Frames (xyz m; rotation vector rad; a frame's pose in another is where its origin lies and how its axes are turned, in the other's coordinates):
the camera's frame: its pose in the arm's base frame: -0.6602 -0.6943 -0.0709 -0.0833 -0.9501 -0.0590
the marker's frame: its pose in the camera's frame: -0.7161 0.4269 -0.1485 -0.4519 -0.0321 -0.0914
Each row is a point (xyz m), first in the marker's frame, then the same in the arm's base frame.
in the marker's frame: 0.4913 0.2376 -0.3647
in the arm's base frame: -0.2893 -0.3072 -0.5750
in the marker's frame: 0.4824 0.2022 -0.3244
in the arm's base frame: -0.3392 -0.3153 -0.5551
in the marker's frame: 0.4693 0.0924 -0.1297
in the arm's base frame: -0.5349 -0.3055 -0.4468
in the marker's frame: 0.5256 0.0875 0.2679
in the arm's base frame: -0.7843 -0.1068 -0.2027
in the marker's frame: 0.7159 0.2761 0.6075
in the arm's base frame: -0.8286 0.2137 0.0845
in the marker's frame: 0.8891 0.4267 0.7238
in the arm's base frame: -0.7448 0.3866 0.2556
